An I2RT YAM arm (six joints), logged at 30 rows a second.
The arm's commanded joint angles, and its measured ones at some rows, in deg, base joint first. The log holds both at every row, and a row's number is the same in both.
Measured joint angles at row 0:
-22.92 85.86 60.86 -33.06 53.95 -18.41
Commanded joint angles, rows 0 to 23:
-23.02 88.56 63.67 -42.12 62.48 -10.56
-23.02 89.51 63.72 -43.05 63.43 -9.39
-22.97 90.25 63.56 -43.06 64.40 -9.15
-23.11 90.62 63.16 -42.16 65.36 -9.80
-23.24 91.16 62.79 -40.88 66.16 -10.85
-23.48 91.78 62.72 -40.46 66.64 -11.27
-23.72 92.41 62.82 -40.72 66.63 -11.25
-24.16 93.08 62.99 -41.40 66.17 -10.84
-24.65 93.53 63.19 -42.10 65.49 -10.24
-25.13 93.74 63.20 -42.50 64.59 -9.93
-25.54 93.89 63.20 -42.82 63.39 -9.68
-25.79 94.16 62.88 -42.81 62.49 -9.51
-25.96 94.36 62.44 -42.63 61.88 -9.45
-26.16 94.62 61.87 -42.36 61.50 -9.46
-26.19 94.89 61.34 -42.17 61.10 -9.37
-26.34 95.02 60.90 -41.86 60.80 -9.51
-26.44 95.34 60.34 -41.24 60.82 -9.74
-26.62 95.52 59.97 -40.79 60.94 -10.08
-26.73 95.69 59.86 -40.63 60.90 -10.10
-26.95 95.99 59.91 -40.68 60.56 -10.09
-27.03 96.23 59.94 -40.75 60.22 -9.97
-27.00 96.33 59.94 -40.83 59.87 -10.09
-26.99 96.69 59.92 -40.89 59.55 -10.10
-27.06 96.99 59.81 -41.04 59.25 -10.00
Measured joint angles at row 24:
-26.79 96.29 60.16 -40.47 59.61 -11.64
